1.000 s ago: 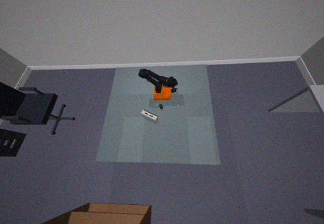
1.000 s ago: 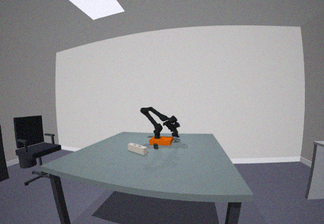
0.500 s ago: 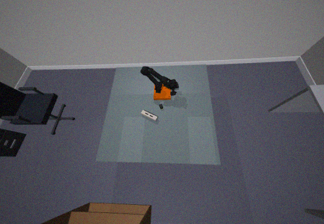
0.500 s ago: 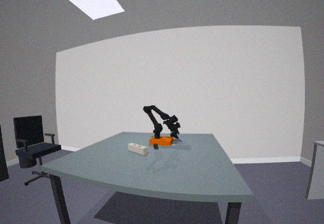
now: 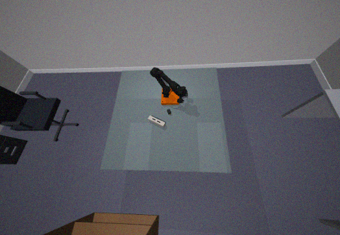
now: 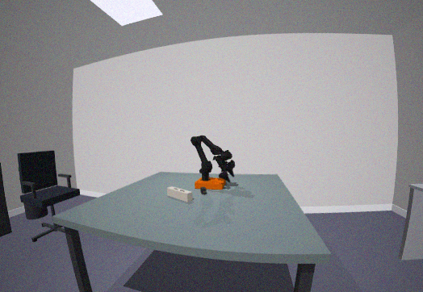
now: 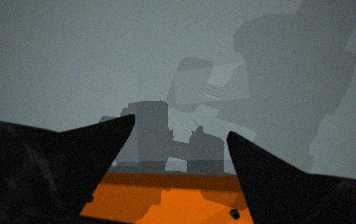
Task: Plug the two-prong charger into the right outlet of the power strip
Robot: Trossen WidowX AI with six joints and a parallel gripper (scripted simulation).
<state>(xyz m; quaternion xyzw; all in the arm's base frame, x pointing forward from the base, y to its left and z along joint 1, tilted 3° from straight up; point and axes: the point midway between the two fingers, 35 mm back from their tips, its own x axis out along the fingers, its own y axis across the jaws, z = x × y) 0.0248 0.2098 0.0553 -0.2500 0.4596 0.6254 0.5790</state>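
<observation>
The black two-prong charger lies 20 cm ahead of my gripper tip, 15 cm to the right of it and 5 cm below it.
</observation>
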